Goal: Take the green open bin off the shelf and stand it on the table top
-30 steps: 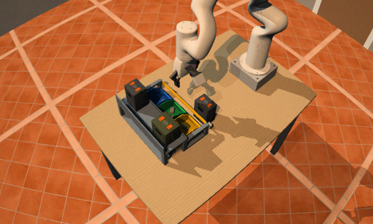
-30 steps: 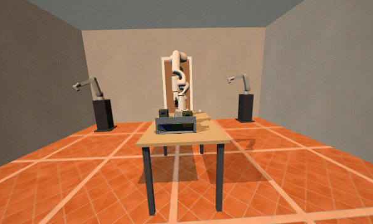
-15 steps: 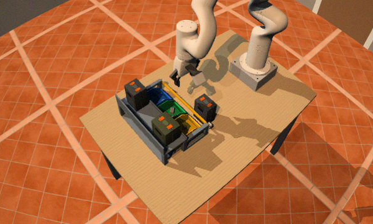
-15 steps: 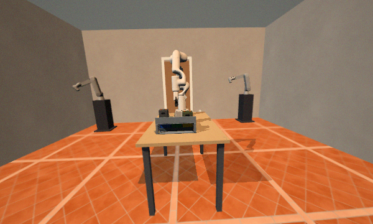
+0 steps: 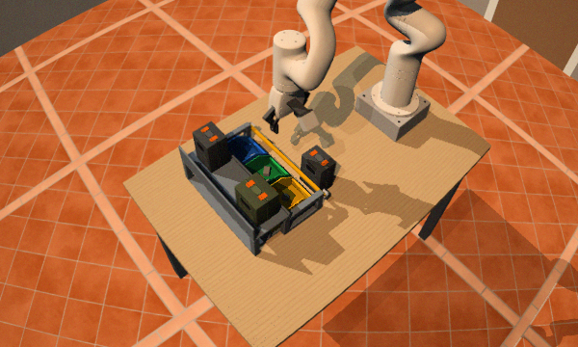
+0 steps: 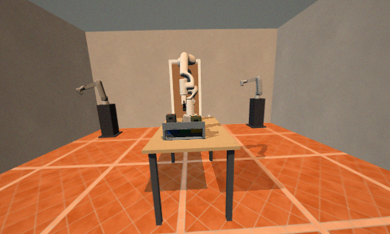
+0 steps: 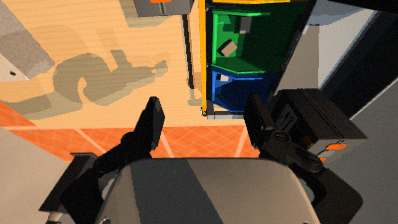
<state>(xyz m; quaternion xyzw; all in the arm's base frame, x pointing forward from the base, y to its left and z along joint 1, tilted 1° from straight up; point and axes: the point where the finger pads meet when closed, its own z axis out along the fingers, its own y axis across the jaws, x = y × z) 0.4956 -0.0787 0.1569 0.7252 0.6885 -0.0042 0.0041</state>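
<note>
My hand is 18 cm above the thin yellow rod. Round my hand: green bin (10 cm ahead, 1 cm to the right, 19 cm below); yellow bin (11 cm ahead, 11 cm to the left, 19 cm below); dark box (4 cm behind, 11 cm to the left, 17 cm below).
</note>
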